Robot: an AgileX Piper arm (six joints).
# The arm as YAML. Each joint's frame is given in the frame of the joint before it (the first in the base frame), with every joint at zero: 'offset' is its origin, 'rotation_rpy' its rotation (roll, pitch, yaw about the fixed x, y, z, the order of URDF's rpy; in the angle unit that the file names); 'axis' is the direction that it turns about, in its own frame. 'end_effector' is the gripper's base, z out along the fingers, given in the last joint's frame.
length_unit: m
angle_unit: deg
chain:
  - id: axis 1
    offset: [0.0, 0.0, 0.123]
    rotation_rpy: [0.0, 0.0, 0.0]
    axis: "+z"
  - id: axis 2
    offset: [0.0, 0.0, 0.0]
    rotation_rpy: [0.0, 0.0, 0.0]
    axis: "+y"
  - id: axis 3
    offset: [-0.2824, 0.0, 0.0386]
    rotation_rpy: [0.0, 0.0, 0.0]
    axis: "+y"
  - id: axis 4
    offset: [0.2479, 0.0, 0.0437]
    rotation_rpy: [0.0, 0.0, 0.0]
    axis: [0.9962, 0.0, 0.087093]
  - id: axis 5
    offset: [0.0, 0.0, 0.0]
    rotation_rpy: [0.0, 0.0, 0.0]
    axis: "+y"
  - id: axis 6
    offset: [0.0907, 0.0, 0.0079]
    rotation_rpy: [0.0, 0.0, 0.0]
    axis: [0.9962, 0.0, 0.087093]
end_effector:
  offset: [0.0, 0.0, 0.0]
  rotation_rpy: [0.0, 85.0, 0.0]
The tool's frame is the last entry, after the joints.
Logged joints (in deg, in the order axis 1, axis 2, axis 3, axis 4, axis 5, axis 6), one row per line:
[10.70 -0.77 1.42 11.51 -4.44 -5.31]
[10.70 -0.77 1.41 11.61 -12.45 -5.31]
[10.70 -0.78 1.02 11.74 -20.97 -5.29]
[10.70 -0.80 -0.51 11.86 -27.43 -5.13]
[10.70 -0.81 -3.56 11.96 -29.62 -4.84]
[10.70 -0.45 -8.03 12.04 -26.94 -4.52]
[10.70 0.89 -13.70 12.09 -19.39 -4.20]
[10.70 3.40 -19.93 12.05 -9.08 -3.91]
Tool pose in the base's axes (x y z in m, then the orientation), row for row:
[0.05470 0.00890 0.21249 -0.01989 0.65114 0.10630 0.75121]
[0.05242 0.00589 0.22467 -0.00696 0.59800 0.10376 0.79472]
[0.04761 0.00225 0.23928 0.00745 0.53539 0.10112 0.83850]
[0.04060 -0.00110 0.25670 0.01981 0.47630 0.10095 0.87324]
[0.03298 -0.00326 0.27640 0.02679 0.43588 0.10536 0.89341]
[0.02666 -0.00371 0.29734 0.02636 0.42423 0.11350 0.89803]
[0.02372 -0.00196 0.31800 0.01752 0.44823 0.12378 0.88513]
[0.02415 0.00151 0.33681 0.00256 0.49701 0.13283 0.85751]
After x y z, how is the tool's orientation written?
As a quaternion, x y z w.
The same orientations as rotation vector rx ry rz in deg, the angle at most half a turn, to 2 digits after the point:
[-2.49 81.49 13.30]
[-0.86 73.64 12.78]
[0.90 64.88 12.25]
[2.37 57.01 12.08]
[3.18 51.80 12.52]
[3.13 50.34 13.47]
[2.09 53.43 14.75]
[0.31 59.82 15.99]

